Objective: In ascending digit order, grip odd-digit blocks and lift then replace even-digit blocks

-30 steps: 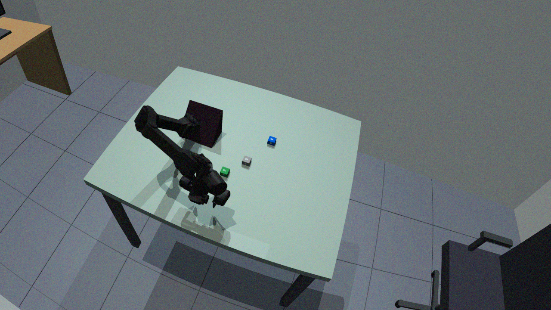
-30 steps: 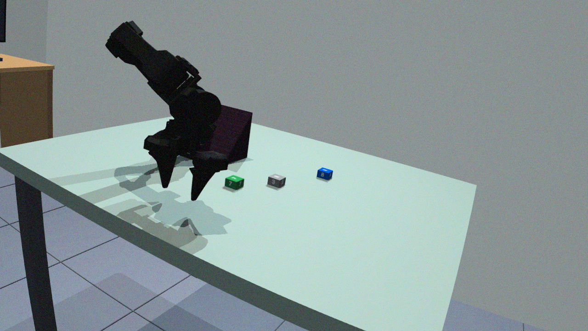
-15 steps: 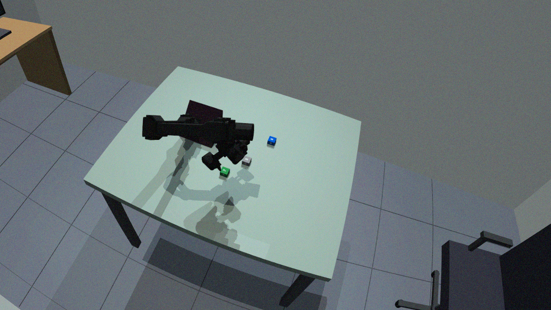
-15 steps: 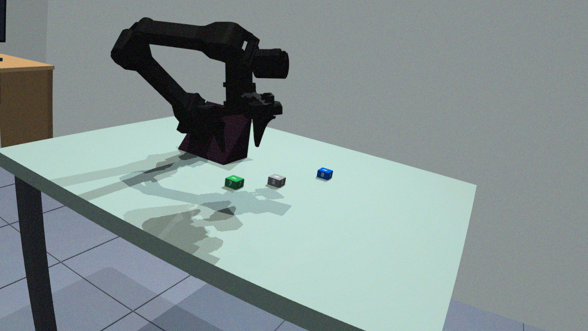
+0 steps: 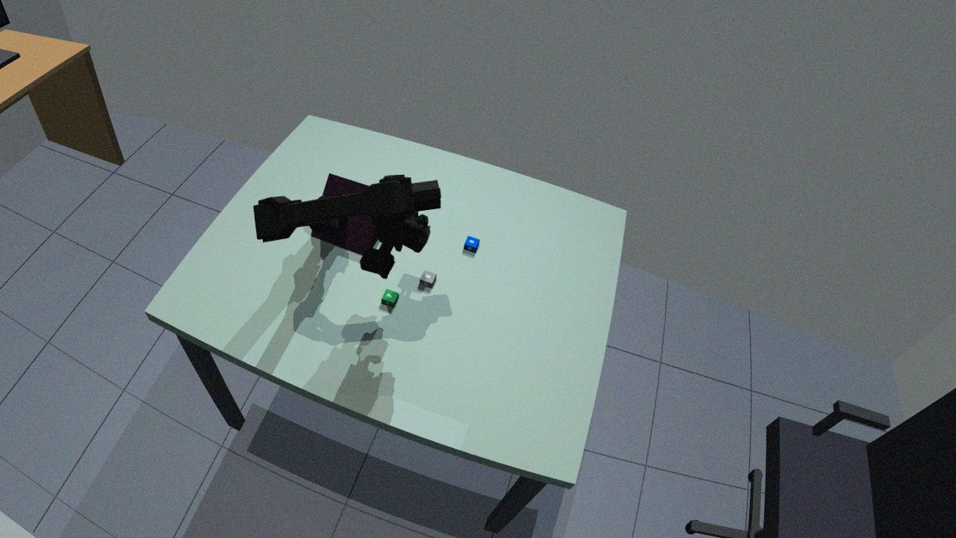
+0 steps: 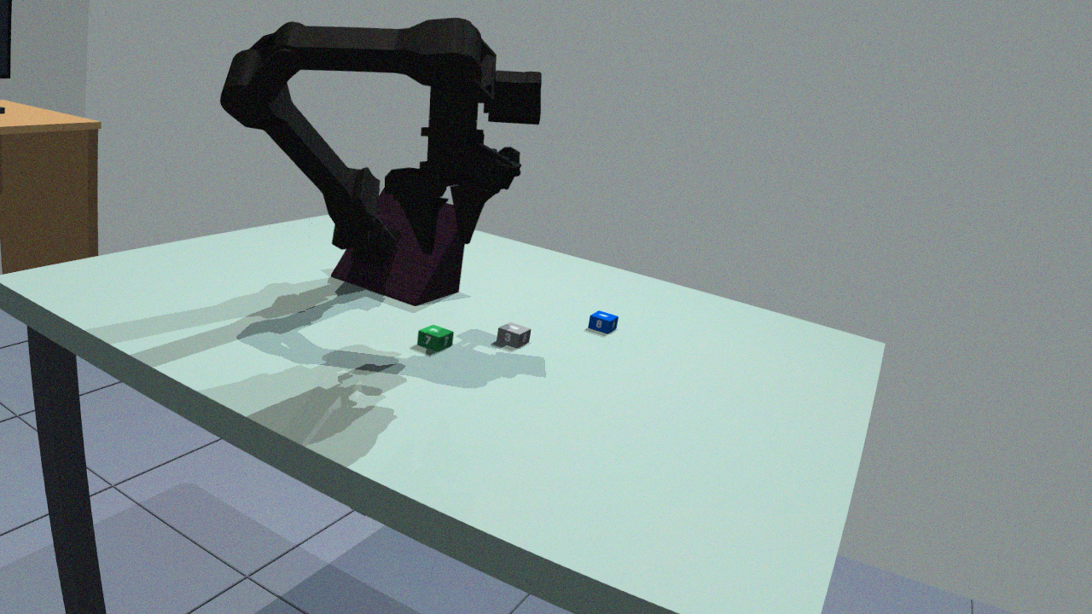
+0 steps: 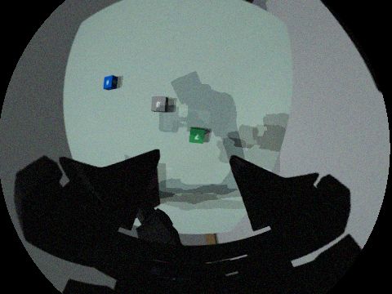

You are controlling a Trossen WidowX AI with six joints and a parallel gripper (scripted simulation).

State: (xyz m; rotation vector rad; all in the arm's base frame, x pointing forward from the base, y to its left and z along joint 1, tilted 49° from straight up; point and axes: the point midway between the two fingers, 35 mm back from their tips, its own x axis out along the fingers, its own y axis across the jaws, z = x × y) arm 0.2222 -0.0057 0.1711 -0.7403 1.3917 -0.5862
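My gripper tip is 11 cm above the grey block, 9 cm to the right of it and 6 cm short of it. From my gripper tip the other things lie so: green block 11 cm below, 1 cm to the right; blue block 24 cm to the left, 12 cm ahead, 11 cm below.
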